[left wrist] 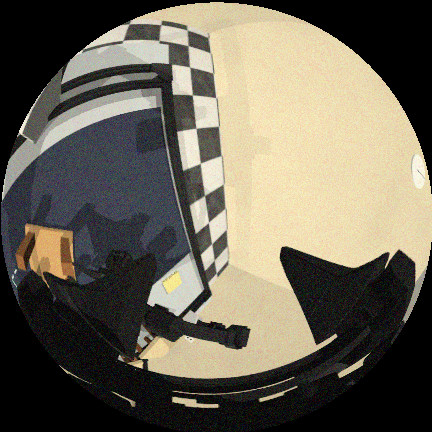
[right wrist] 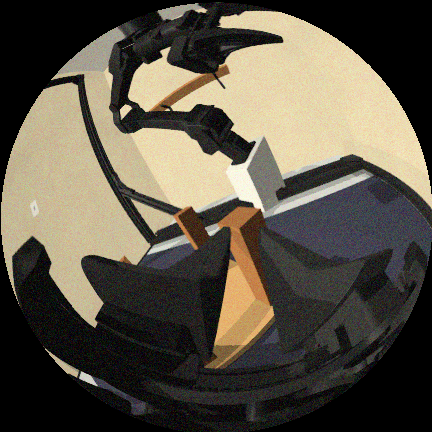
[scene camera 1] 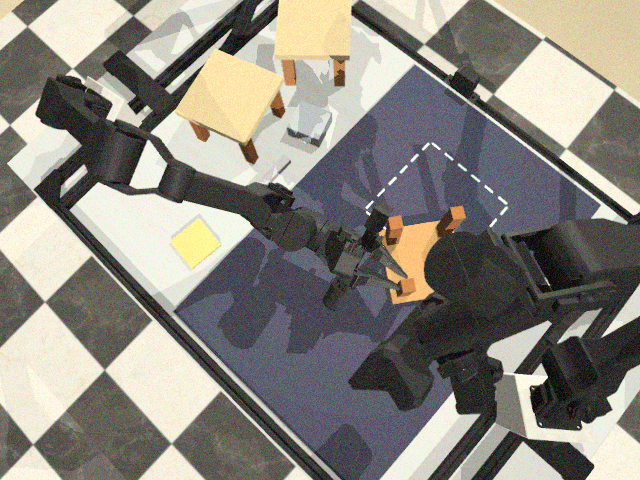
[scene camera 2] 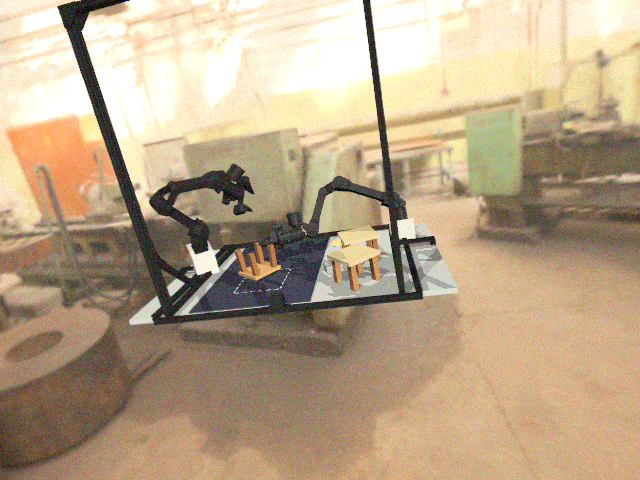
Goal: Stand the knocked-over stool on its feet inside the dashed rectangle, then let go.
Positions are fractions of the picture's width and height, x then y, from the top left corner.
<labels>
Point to a pale yellow pad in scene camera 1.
0.31,0.51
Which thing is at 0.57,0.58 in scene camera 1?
My right gripper.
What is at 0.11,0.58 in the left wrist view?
An orange wooden stool.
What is my right gripper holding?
An orange wooden stool.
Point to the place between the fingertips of my right gripper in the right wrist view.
0.56,0.54
</labels>
